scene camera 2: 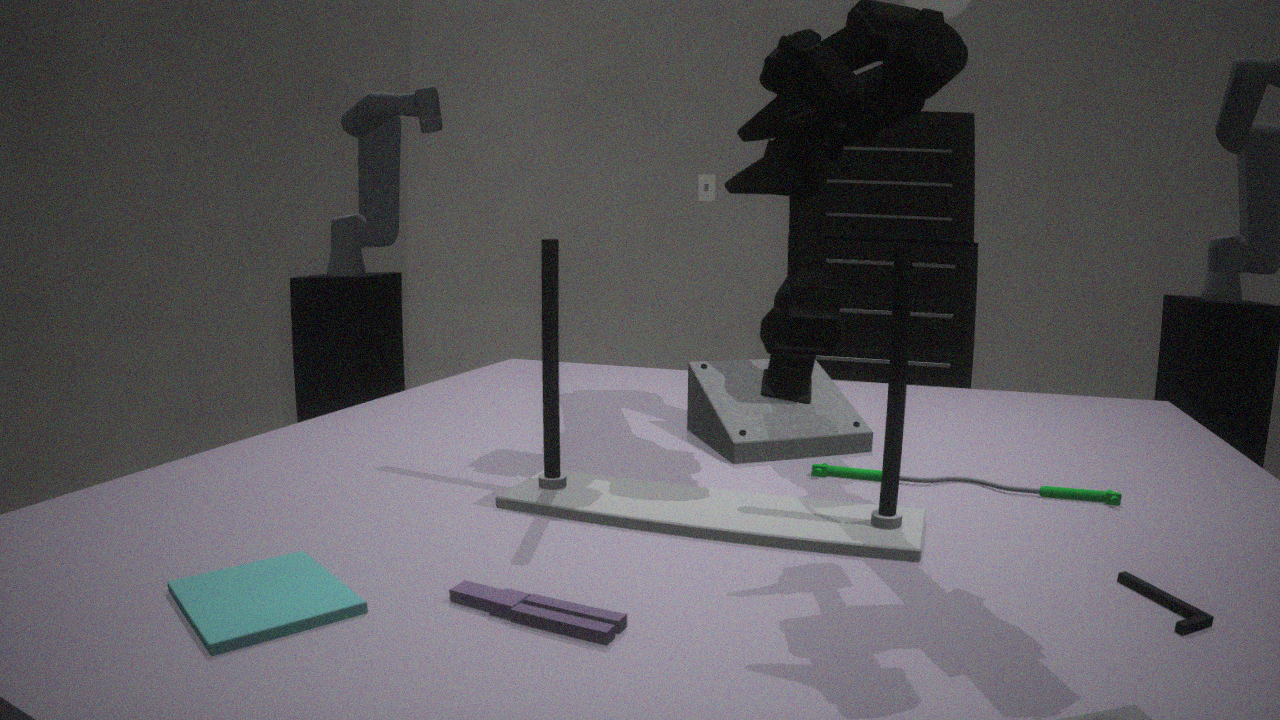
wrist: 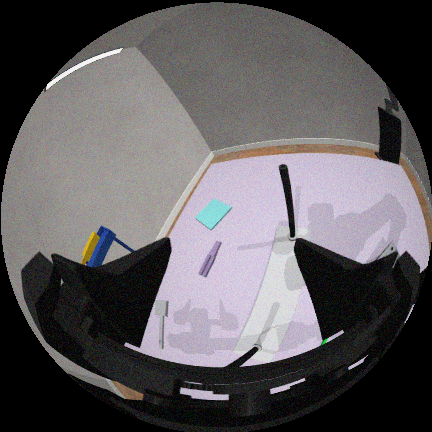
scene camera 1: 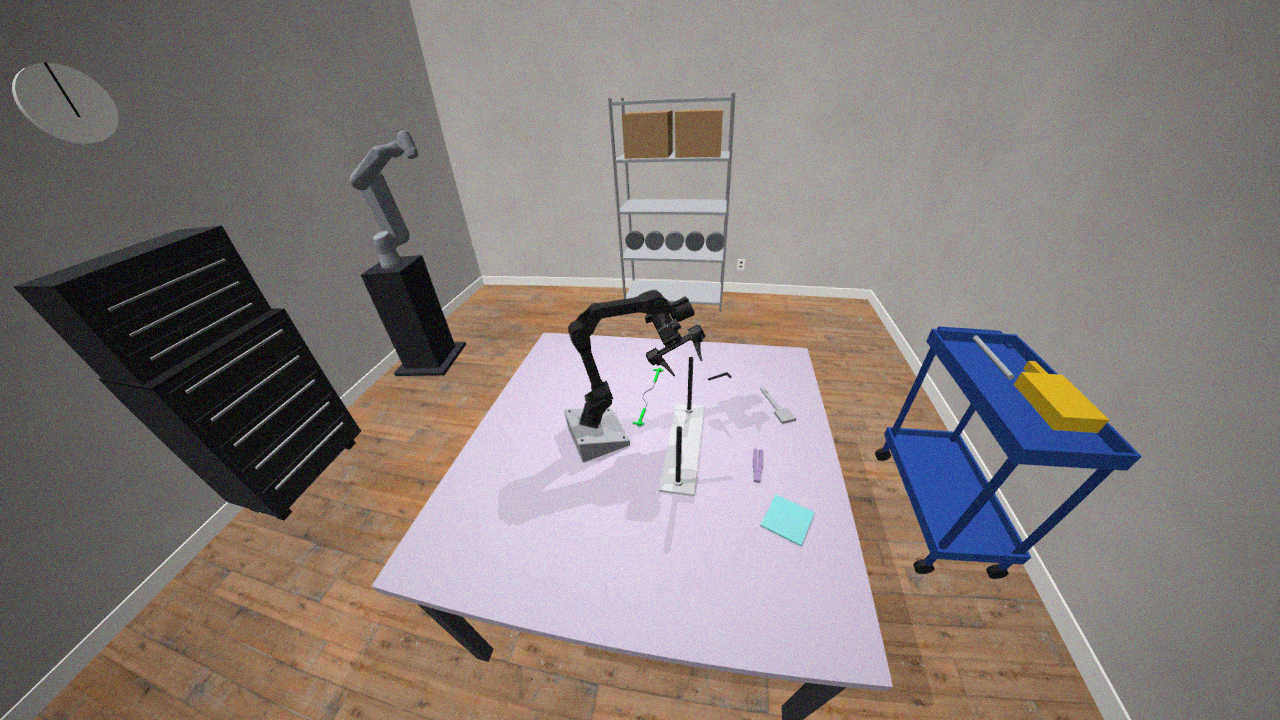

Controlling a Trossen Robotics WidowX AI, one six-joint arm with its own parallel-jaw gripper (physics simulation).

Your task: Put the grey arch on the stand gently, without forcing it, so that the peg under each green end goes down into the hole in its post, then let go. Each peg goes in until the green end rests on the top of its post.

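Places are measured from the arm's base along level axes (x back, y right, z up), in metres.
Where they show: gripper, fingertip midpoint: [scene camera 2: 733,163] [wrist: 234,245] [scene camera 1: 687,368]; arm's base, origin of the base link: [scene camera 2: 786,387] [scene camera 1: 589,421].
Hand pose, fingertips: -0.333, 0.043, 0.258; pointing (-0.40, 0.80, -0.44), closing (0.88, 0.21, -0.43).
Note:
Things, the pixels of their top centre, and the offset from my fingertips, as dx, dy, dz. "spot": a spot on its surface instead.
- grey arch, middle of its top: [scene camera 2: 966,476] [scene camera 1: 648,393] +0.133, -0.250, -0.310
- green end, surface spot: [wrist: 326,341] spot: +0.165, -0.132, -0.323
- post, middle of its top: [scene camera 2: 550,250] [wrist: 283,170] [scene camera 1: 679,430] +0.032, +0.177, -0.079
- turquoise plate, middle of its top: [scene camera 2: 261,591] [scene camera 1: 788,518] [wrist: 211,211] -0.279, +0.305, -0.314
- purple clip-like piece, middle of its top: [scene camera 2: 532,602] [wrist: 209,257] [scene camera 1: 757,463] -0.230, +0.108, -0.311
- grey spatula-like tool, middle of its top: [wrist: 158,324] [scene camera 1: 775,402] -0.358, -0.184, -0.310
- black hooked piece, middle of its top: [scene camera 2: 1152,596] [scene camera 1: 719,377] -0.163, -0.350, -0.315
The grey arch [scene camera 1: 647,394] [scene camera 2: 966,480] lies on the table, a thin bent grey wire with a green end at each side. It lies between the arm's base and the stand, towards the far post. In the wrist view a small bit of green end [wrist: 325,342] shows beside a finger. The stand [scene camera 1: 683,447] [scene camera 2: 716,516] [wrist: 280,270] is a pale flat base with two upright black posts. One post [scene camera 1: 678,454] [scene camera 2: 550,358] [wrist: 287,200] is at the near end, the other [scene camera 1: 690,385] [scene camera 2: 895,394] at the far end. My gripper [scene camera 1: 687,367] [scene camera 2: 733,162] [wrist: 234,245] is open and empty, high above the table.
A turquoise plate [scene camera 1: 787,520] [scene camera 2: 268,600] [wrist: 214,214], a purple clip-like piece [scene camera 1: 758,464] [wrist: 210,259], a grey spatula-like tool [scene camera 1: 785,416] [wrist: 161,308] and a black hooked piece [scene camera 1: 719,376] [scene camera 2: 1163,601] lie on the stand's other side from the wedge-shaped arm base [scene camera 1: 599,441] [scene camera 2: 805,443].

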